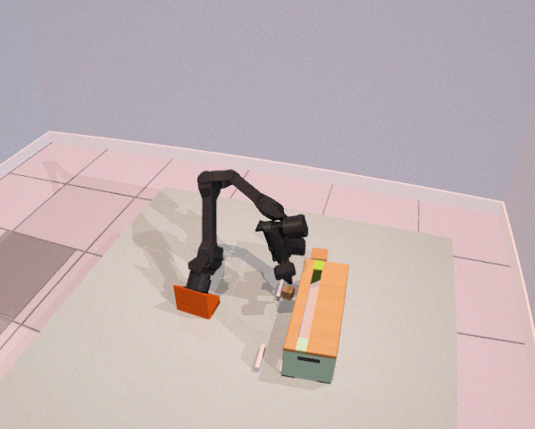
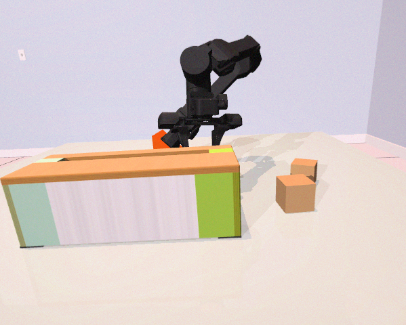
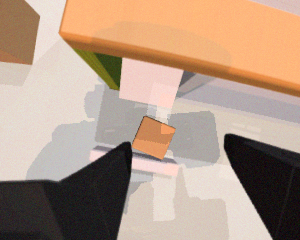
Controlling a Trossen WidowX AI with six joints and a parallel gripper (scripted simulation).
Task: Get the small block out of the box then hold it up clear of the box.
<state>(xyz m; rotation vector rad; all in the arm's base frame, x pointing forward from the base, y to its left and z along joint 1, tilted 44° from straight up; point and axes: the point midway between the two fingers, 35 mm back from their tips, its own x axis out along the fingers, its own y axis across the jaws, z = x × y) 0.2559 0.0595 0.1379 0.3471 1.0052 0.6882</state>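
Now: the tan block 1 cm behind my gripper tip, 1 cm to the left of it and 7 cm below it. Also, from my gripper tip: long box: 8 cm ahead, 12 cm to the right, 3 cm below.
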